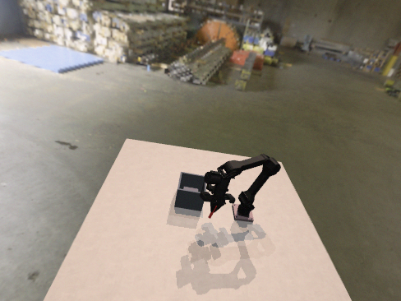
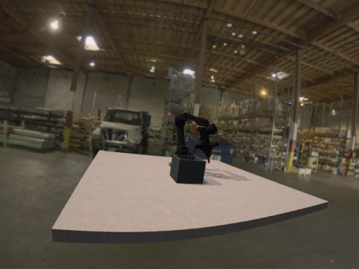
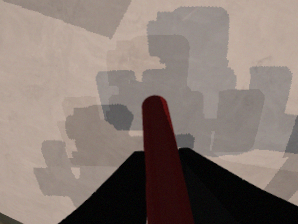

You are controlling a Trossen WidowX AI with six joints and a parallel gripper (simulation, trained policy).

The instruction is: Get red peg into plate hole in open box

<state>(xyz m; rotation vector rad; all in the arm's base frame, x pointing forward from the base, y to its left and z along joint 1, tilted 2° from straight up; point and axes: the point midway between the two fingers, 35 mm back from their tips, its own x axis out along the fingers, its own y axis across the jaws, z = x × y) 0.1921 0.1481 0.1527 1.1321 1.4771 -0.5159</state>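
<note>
Now: gripper tip 180 mm to the left of the plate, 140 mm short of it and 90 mm above it. From my gripper tip the other things lie so: red peg (right at my gripper tip).
</note>
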